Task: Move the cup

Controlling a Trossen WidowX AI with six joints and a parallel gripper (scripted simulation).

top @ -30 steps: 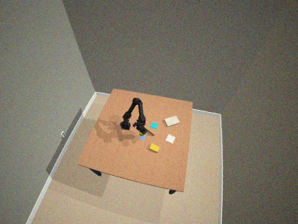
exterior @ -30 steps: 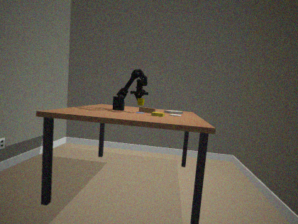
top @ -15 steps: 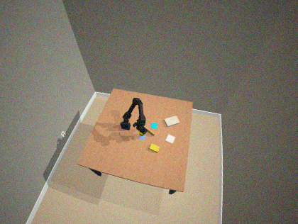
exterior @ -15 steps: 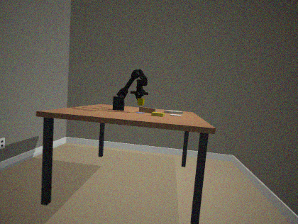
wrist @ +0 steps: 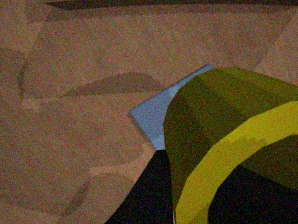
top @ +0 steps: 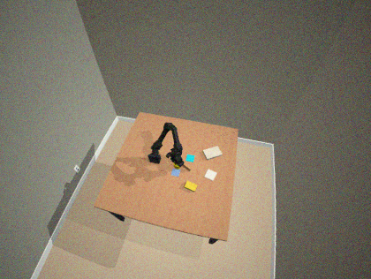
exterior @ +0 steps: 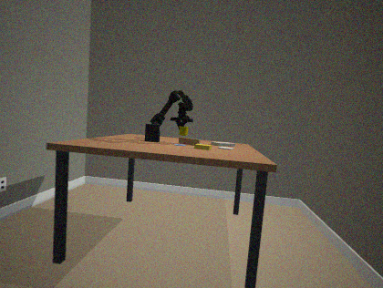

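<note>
Right now the cyan pad is 14 cm to the left of my gripper tip, 14 cm ahead of it and 12 cm below it. Round my gripper tip: yellow cup 2 cm to the right, 2 cm ahead; then blue pad 12 cm below, 4 cm to the right, 1 cm ahead; then thin wooden stick 10 cm below, 7 cm ahead, 5 cm to the left.
</note>
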